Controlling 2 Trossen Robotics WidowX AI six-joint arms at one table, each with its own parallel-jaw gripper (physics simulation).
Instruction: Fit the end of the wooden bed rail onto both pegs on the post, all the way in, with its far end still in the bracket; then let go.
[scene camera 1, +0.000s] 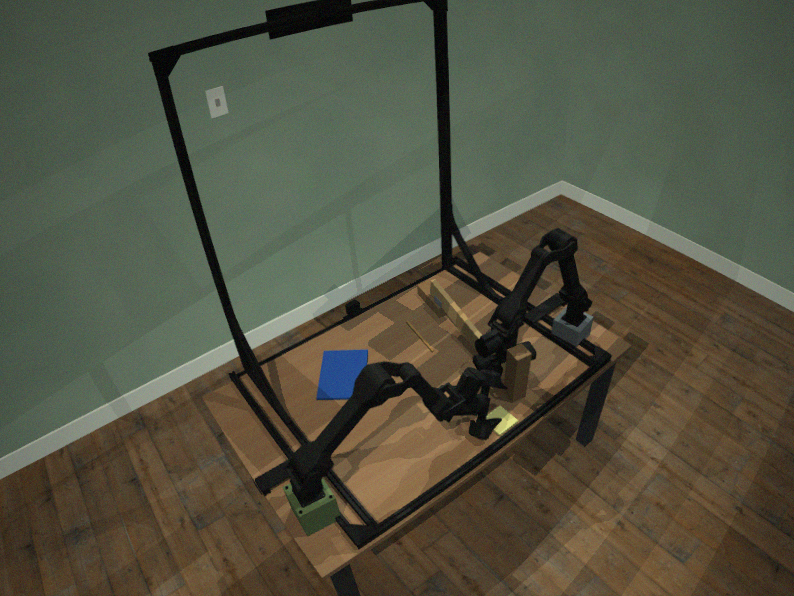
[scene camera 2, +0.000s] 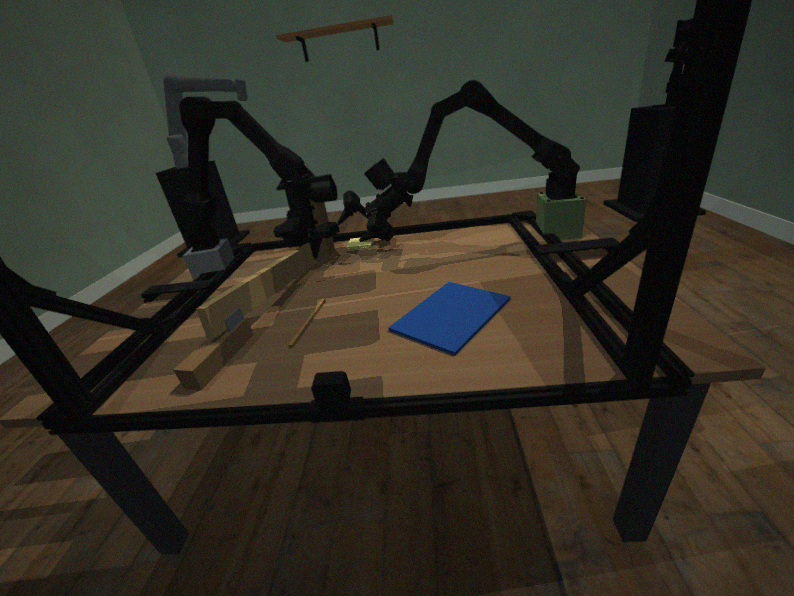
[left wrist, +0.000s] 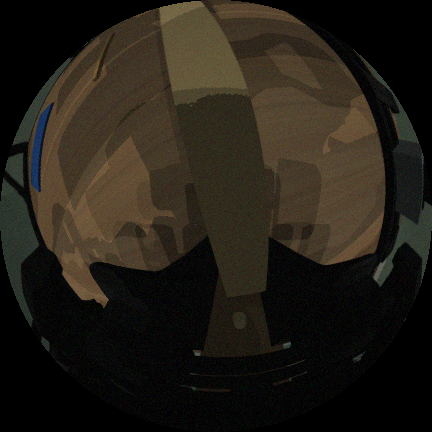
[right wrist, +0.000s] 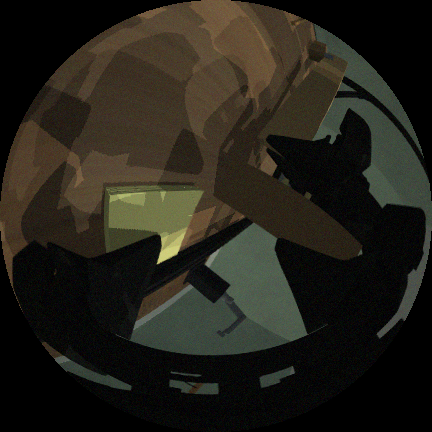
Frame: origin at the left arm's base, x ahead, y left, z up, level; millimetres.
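Seen in the pictures: left gripper, fingertip midpoint: (scene camera 1: 502, 375) (scene camera 2: 312, 258) (left wrist: 235, 234) (right wrist: 266, 142); right gripper, fingertip midpoint: (scene camera 1: 503, 403) (scene camera 2: 349, 232) (right wrist: 219, 243); left arm's base at its link origin: (scene camera 1: 573, 318) (scene camera 2: 206, 246); right arm's base at its link origin: (scene camera 1: 308, 492) (scene camera 2: 560, 195).
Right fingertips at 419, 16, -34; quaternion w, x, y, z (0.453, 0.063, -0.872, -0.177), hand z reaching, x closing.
Offsets run from my right fingertips to a thing's top centre, as dx, dy, dz. "spot": to the spot under its first point.
The wooden bed rail (scene camera 1: 460, 319) (scene camera 2: 265, 284) (left wrist: 217, 181) (right wrist: 306, 100) stands on edge along the table. Its far end sits by a wooden bracket block @(-254, -494, +19) (scene camera 2: 208, 363). My left gripper (scene camera 1: 485, 349) (scene camera 2: 313, 239) (left wrist: 235, 234) is shut on the rail near its near end. The upright post @(spot: -67, +2, +89) (scene camera 1: 520, 369) (left wrist: 238, 334) (right wrist: 282, 209) stands just beyond that end. In the left wrist view one peg @(spot: -97, -53, +14) (left wrist: 239, 320) shows bare on the post's face, past the rail's end. My right gripper (scene camera 1: 486, 427) (scene camera 2: 363, 218) (right wrist: 219, 243) is open and empty, low over a yellow pad @(+28, +11, -37) (scene camera 1: 506, 421) (scene camera 2: 359, 243) (right wrist: 149, 209).
A blue mat @(+195, -478, -39) (scene camera 1: 342, 373) (scene camera 2: 450, 316) lies flat mid-table. A thin wooden stick @(-93, -413, -40) (scene camera 1: 421, 337) (scene camera 2: 306, 322) lies beside the rail. A black frame (scene camera 1: 489, 455) (scene camera 2: 454, 402) borders the table, with tall uprights at the back. The post stands close to the table's edge.
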